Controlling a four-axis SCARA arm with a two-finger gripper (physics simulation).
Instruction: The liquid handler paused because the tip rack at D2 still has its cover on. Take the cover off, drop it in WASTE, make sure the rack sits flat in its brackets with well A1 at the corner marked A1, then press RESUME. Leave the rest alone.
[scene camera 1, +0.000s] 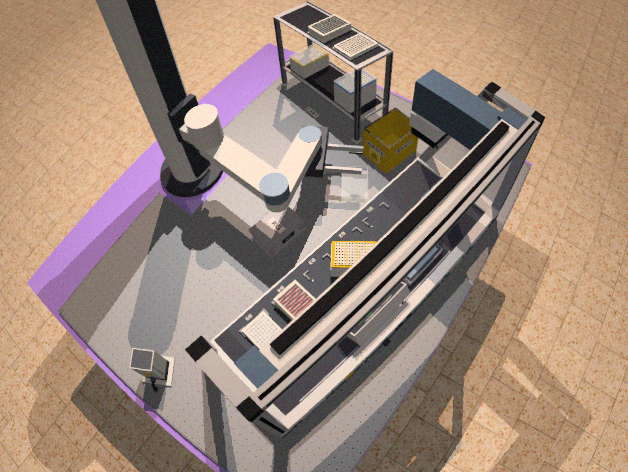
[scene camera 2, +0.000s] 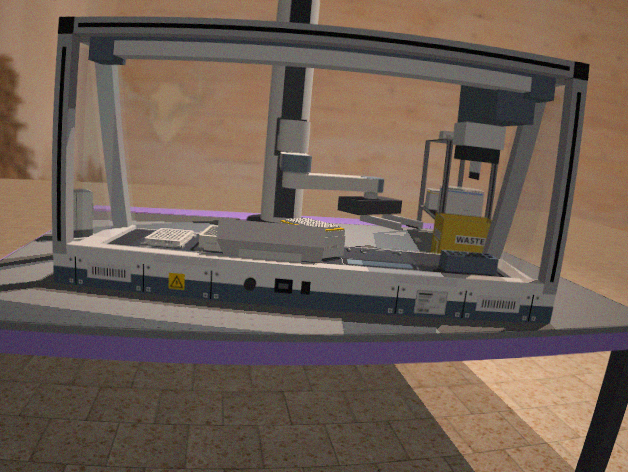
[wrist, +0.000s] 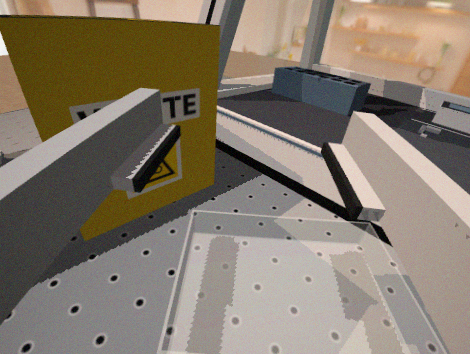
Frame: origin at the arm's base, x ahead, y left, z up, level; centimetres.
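Seen in the pictures: gripper, between the fingertips: (scene camera 1: 362, 160) (scene camera 2: 411, 226) (wrist: 253, 121); arm's base, origin of its link: (scene camera 1: 192, 169).
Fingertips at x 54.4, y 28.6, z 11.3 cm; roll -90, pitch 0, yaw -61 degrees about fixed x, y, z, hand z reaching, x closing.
Offsets run from my fingertips to a thing's top centre. "spot": to the spot under its first point.
The clear cover {dz -7.5, dx -0.3, dy -4.0 cm} (scene camera 1: 350, 185) (wrist: 270, 300) lies on the bench between the arm and the deck, just below my gripper (scene camera 1: 360, 160) (scene camera 2: 412, 226) (wrist: 253, 121). The fingers stand apart with nothing between them, above the cover's far edge in the wrist view. The yellow-rimmed tip rack (scene camera 1: 347, 253) (scene camera 2: 314, 222) is at D2, uncovered; it looks skewed to the deck edges and tilted. Its A1 corner cannot be made out. The yellow WASTE bin {dz +3.5, dx +2.0, dy +15.6 cm} (scene camera 1: 389, 147) (scene camera 2: 461, 223) (wrist: 125, 55) stands beyond the fingertips. A bluish screen (scene camera 1: 426, 263) (scene camera 2: 383, 263) shows at the deck's front; RESUME is not readable.
A red-striped rack {dz -1.7, dx +11.7, dy -50.1 cm} (scene camera 1: 294, 299) is at D4 and a white plate {dz -3.4, dx +9.5, dy -62.3 cm} (scene camera 1: 262, 328) at D5. A shelf unit {spot: dz +10.8, dx -10.3, dy +13.2 cm} (scene camera 1: 357, 101) stands behind the bin. A gantry beam (scene camera 1: 390, 236) (scene camera 2: 324, 63) spans the deck. A grey KG box {dz -4.4, dx -10.3, dy -32.6 cm} (scene camera 1: 266, 236) is under the arm. A blue block (scene camera 2: 468, 262) (wrist: 320, 90) sits at the deck's end.
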